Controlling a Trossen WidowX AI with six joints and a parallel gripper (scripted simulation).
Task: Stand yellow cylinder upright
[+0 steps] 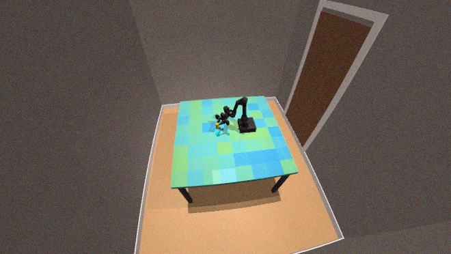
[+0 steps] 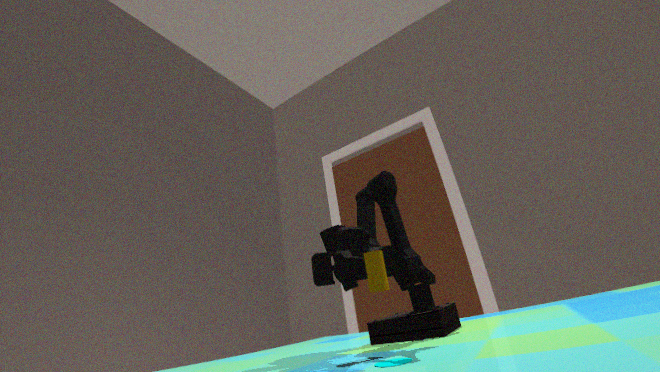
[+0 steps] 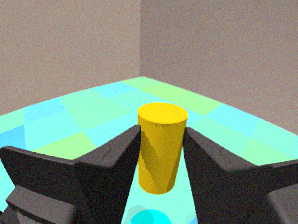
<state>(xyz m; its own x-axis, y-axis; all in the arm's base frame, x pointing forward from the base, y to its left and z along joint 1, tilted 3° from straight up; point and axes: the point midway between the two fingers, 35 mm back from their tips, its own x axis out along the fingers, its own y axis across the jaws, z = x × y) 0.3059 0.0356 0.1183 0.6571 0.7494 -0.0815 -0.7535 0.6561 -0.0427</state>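
My gripper tip is 16 cm above the cyan circle. Also, from my gripper tip: yellow tall cylinder (2 cm below).
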